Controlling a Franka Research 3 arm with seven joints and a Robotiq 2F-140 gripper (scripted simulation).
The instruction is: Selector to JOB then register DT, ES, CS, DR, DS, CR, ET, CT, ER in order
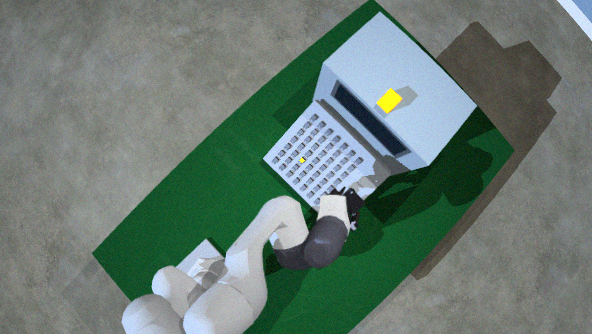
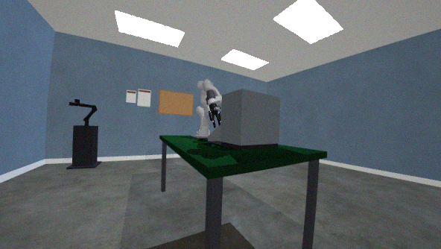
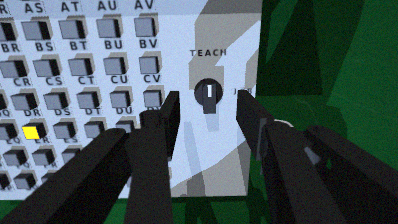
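Right now my hand is 3 cm short of the round selector knob and 5 cm above it. From my hand the other things lie so: key: 2 cm behind, 19 cm to the left, 7 cm below; then sloping keyboard: 4 cm ahead, 11 cm to the left, 9 cm below.
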